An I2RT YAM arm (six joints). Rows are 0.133 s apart.
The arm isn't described. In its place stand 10 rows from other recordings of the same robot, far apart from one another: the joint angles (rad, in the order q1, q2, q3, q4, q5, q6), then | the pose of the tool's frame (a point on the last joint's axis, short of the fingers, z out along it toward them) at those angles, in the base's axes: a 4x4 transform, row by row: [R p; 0 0 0 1], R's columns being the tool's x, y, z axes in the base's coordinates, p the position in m.
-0.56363, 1.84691, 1.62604, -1.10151, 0.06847, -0.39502 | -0.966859 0.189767 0.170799 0.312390; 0.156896 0.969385 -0.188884 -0.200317; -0.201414 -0.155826 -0.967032 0.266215; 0 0 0 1
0.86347, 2.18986, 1.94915, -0.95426, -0.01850, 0.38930 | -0.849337 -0.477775 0.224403 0.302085; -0.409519 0.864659 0.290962 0.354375; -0.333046 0.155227 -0.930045 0.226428; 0 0 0 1
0.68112, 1.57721, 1.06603, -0.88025, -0.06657, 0.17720 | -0.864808 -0.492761 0.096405 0.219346; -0.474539 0.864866 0.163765 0.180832; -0.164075 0.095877 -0.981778 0.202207; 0 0 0 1
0.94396, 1.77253, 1.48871, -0.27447, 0.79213, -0.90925 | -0.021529 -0.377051 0.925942 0.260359; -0.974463 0.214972 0.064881 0.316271; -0.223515 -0.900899 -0.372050 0.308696; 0 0 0 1
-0.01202, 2.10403, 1.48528, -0.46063, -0.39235, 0.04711 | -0.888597 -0.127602 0.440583 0.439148; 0.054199 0.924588 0.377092 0.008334; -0.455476 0.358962 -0.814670 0.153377; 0 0 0 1
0.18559, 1.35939, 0.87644, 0.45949, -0.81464, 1.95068 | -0.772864 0.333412 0.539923 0.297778; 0.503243 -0.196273 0.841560 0.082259; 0.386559 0.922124 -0.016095 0.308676; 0 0 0 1
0.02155, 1.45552, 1.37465, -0.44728, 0.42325, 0.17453 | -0.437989 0.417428 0.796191 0.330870; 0.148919 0.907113 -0.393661 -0.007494; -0.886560 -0.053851 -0.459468 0.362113; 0 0 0 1
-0.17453, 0.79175, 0.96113, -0.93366, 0.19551, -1.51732 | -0.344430 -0.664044 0.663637 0.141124; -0.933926 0.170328 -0.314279 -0.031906; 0.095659 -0.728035 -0.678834 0.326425; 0 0 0 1
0.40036, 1.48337, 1.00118, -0.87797, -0.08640, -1.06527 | -0.081851 -0.984009 0.158197 0.242593; -0.981146 0.107440 0.160654 0.106006; -0.175082 -0.142065 -0.974250 0.208993; 0 0 0 1
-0.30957, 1.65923, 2.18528, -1.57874, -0.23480, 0.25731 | -0.752747 0.390982 0.529628 0.268125; 0.500618 0.862426 0.074856 -0.077065; -0.427497 0.321489 -0.844921 0.457010; 0 0 0 1
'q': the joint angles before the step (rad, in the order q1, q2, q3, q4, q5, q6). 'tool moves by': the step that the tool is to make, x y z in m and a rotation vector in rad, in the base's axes. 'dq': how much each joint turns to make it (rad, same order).
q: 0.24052, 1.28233, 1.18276, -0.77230, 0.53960, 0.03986
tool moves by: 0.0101, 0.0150, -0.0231, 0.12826, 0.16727, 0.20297
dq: 0.01530, 0.07229, 0.00009, -0.03652, -0.24488, -0.05527
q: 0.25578, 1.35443, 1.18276, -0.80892, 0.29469, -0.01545
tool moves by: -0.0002, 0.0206, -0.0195, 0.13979, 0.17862, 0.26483
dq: 0.03715, 0.05755, -0.00001, -0.06069, -0.27308, -0.10478
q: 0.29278, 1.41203, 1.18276, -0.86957, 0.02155, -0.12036
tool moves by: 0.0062, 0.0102, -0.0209, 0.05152, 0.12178, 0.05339
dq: 0.01613, 0.07478, 0.00006, -0.02637, -0.09304, 0.00087
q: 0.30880, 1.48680, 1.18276, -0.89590, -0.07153, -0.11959
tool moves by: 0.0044, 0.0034, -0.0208, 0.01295, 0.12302, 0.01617
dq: 0.00018, 0.07158, -0.00037, -0.04132, -0.05222, 0.00016
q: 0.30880, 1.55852, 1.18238, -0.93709, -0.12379, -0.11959
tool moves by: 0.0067, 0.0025, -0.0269, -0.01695, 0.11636, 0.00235
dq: -0.00113, 0.09088, -0.00466, -0.02043, -0.01945, 0.00039
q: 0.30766, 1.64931, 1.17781, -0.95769, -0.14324, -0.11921
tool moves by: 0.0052, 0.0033, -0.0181, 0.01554, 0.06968, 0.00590
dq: 0.00096, 0.06450, 0.00011, 0.00255, -0.03626, -0.00095
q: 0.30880, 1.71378, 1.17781, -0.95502, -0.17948, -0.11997
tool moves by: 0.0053, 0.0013, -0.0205, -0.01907, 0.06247, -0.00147
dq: -0.00127, 0.07061, -0.00010, 0.00544, -0.00077, 0.00024
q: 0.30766, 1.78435, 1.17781, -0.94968, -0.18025, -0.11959
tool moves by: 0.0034, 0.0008, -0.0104, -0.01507, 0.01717, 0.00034
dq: 0.00017, 0.03534, 0.00029, 0.01408, 0.00916, -0.00021
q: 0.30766, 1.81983, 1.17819, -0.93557, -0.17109, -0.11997
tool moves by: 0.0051, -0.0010, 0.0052, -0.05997, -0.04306, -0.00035
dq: -0.00007, -0.00076, 0.02272, -0.00059, 0.07019, -0.00007
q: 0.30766, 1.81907, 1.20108, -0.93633, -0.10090, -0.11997
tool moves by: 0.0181, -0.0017, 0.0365, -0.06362, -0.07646, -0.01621
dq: -0.01223, -0.00196, 0.14890, -0.09669, 0.08354, 0.00035
